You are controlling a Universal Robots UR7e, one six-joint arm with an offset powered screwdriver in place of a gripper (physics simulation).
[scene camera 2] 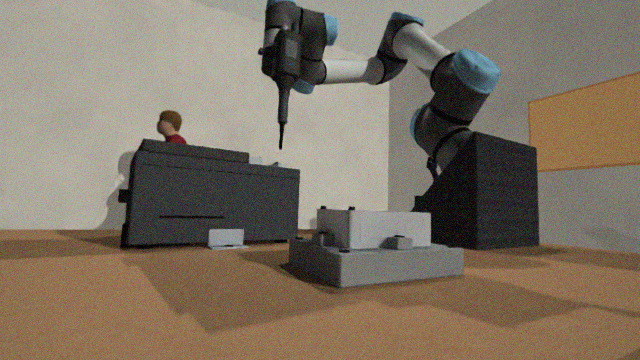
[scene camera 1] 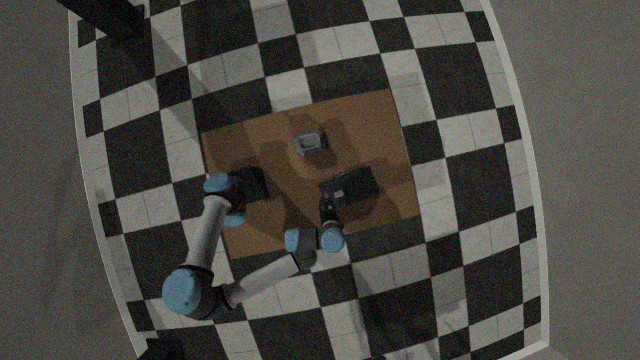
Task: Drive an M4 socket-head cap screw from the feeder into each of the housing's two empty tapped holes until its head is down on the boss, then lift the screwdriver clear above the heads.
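The light grey housing (scene camera 1: pixel 311 142) (scene camera 2: pixel 390 229) sits in a darker grey fixture (scene camera 2: pixel 400 267) on the wooden table. Two dark screw heads (scene camera 2: pixel 323 207) (scene camera 2: pixel 351 208) stand on its left end in scene camera 2; its holes cannot be made out. The dark box-shaped feeder (scene camera 1: pixel 364 185) (scene camera 2: pixel 210 195) stands behind and left of it in that view. My screwdriver (scene camera 2: pixel 280 148) points down, its tip a short way above the right end of the feeder's top and well away from the housing. Whether a screw is on the tip is too small to tell. In scene camera 1 the tip cannot be made out.
A small pale plate (scene camera 2: pixel 226 237) stands at the foot of the feeder. A black block (scene camera 2: pixel 505 192) stands at the right near the arm's base. The arm (scene camera 1: pixel 265 277) (scene camera 2: pixel 345 71) reaches across from that side. A person's head (scene camera 2: pixel 171 121) shows behind the feeder.
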